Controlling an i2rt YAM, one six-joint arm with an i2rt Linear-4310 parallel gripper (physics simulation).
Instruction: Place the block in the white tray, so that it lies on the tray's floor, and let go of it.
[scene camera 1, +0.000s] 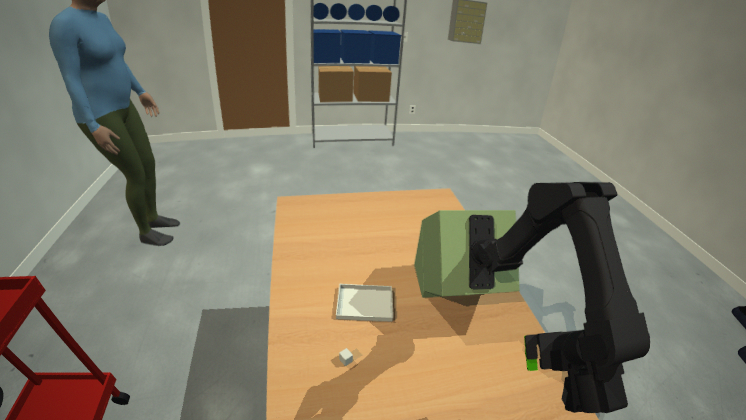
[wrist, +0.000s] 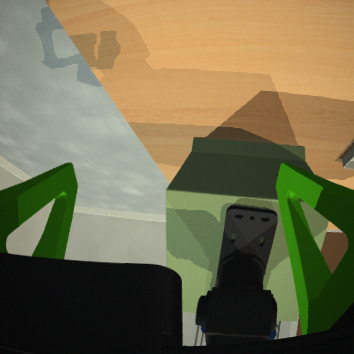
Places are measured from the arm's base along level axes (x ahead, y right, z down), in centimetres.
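Pixels of known places: gripper, fingertip midpoint: (scene camera 1: 547, 351) (wrist: 176, 173); arm's base at its link origin: (scene camera 1: 481, 251) (wrist: 241, 266).
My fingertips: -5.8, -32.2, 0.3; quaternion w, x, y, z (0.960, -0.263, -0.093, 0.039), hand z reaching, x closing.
Observation:
Ahead of a thing's pixels: the offset from my fingertips to its top centre, as dx, dy, dz. Level surfaces: height alone.
The small pale block @(+42.2, +15.7, +21.6) (scene camera 1: 345, 356) sits on the wooden table in front of the white tray, apart from it. The white tray @(+36.3, +36.1, +23.1) (scene camera 1: 365, 303) lies flat on the table, left of the green stand; a corner of it (wrist: 349, 159) shows at the right edge of the wrist view. My gripper (wrist: 176, 173) is open, its green fingers wide apart with nothing between them. In the scene view the gripper (scene camera 1: 531, 354) is raised near the table's right edge, well to the right of the block. The block does not show in the wrist view.
The arm is mounted on a green stand (scene camera 1: 430, 255) (wrist: 192, 295) on the wooden table @(dz +25.1) (scene camera 1: 313, 234) (wrist: 225, 40). A red cart (scene camera 1: 65, 388) stands at the lower left. A person in blue (scene camera 1: 96, 67) stands left of the table. A shelf unit (scene camera 1: 353, 103) stands at the back wall.

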